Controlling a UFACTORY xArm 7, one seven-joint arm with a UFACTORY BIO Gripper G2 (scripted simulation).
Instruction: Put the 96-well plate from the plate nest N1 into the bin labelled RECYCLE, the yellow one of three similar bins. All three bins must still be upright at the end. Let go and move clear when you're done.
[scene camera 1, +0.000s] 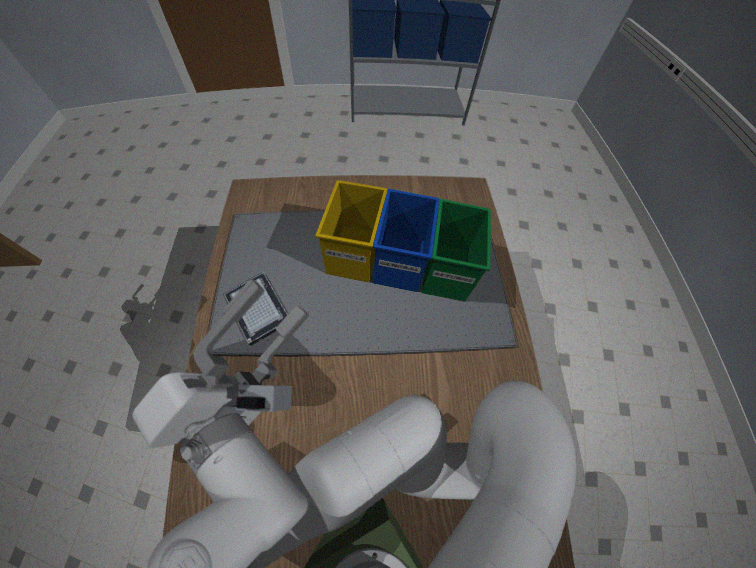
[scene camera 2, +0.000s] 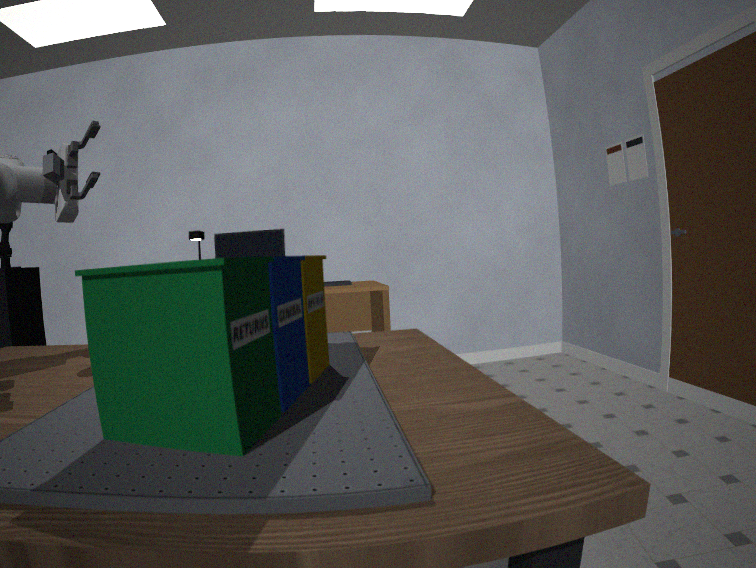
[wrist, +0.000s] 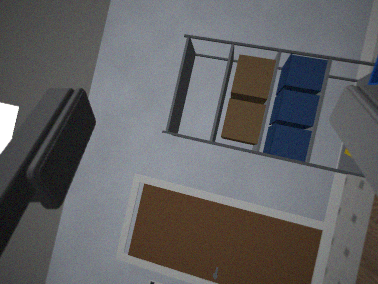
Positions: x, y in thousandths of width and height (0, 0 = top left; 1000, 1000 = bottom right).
I see a blue bin (scene camera 1: 536, 385), a green returns bin (scene camera 2: 241, 624), a yellow recycle bin (scene camera 1: 469, 371) and a clear 96-well plate (scene camera 1: 343, 564).
The blue bin shows as well in scene camera 2 (scene camera 2: 378, 494). The green returns bin is seen too in scene camera 1 (scene camera 1: 614, 411). The yellow recycle bin also shows in scene camera 2 (scene camera 2: 413, 471). The wrist view misses the green returns bin: it is out of frame. Scene camera 2 misses the clear 96-well plate, which is hidden by the green returns bin.
